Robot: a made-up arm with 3 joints. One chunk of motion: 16 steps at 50 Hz.
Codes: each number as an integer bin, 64 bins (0 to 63) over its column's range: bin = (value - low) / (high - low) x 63, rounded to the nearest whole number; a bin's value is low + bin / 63 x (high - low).
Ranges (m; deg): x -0.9..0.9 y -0.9..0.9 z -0.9..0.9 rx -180..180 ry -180..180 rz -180..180
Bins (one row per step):
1: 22 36 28 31 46 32
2: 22 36 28 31 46 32
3: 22 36 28 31 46 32
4: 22 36 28 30 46 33
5: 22 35 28 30 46 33
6: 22 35 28 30 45 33
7: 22 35 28 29 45 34
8: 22 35 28 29 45 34
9: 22 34 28 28 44 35
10: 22 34 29 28 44 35
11: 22 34 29 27 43 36
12: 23 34 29 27 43 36
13: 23 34 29 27 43 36
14: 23 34 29 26 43 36
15: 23 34 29 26 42 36
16: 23 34 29 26 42 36
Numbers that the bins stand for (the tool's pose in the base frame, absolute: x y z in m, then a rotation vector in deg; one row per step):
1: -0.2714 0.1286 -0.1000 -2.86 82.86 2.86
2: -0.2714 0.1286 -0.1000 -2.86 82.86 2.86
3: -0.2714 0.1286 -0.1000 -2.86 82.86 2.86
4: -0.2714 0.1286 -0.1000 -8.57 82.86 8.57
5: -0.2714 0.1000 -0.1000 -8.57 82.86 8.57
6: -0.2714 0.1000 -0.1000 -8.57 77.14 8.57
7: -0.2714 0.1000 -0.1000 -14.29 77.14 14.29
8: -0.2714 0.1000 -0.1000 -14.29 77.14 14.29
9: -0.2714 0.0714 -0.1000 -20.00 71.43 20.00
10: -0.2714 0.0714 -0.0714 -20.00 71.43 20.00
11: -0.2714 0.0714 -0.0714 -25.71 65.71 25.71
12: -0.2429 0.0714 -0.0714 -25.71 65.71 25.71
13: -0.2429 0.0714 -0.0714 -25.71 65.71 25.71
14: -0.2429 0.0714 -0.0714 -31.43 65.71 25.71
15: -0.2429 0.0714 -0.0714 -31.43 60.00 25.71
16: -0.2429 0.0714 -0.0714 -31.43 60.00 25.71

